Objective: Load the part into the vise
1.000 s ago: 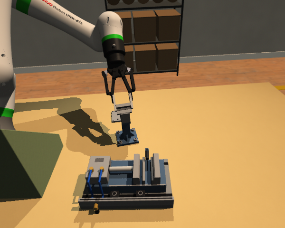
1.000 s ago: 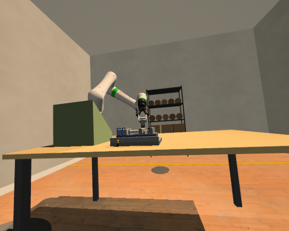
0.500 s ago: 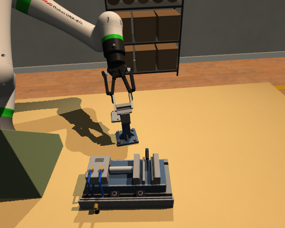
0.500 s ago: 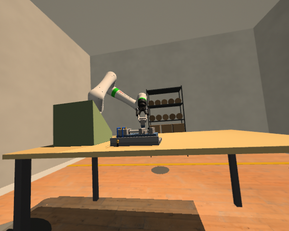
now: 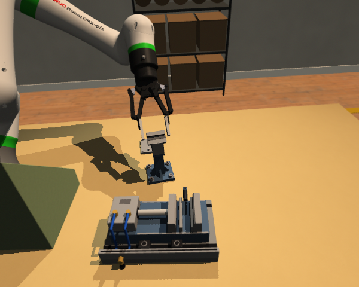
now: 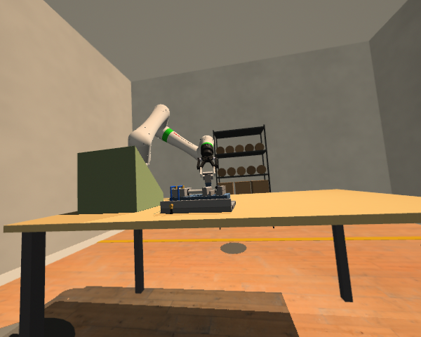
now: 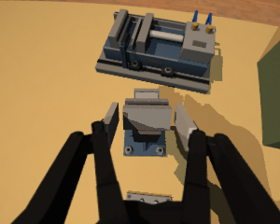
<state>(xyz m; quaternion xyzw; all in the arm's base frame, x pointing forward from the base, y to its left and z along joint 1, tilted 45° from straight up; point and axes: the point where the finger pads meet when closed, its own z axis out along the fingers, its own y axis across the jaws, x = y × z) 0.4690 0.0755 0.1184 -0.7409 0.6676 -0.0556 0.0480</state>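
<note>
My gripper is now 20 mm to the left of the part and 20 mm above it. From my hand the other things lie so: infeed plate: 30 mm behind, 140 mm to the left, 170 mm below; then V-block post: 20 mm to the right, 120 mm below; then work stop: 90 mm ahead, 210 mm to the right, 90 mm below.
</note>
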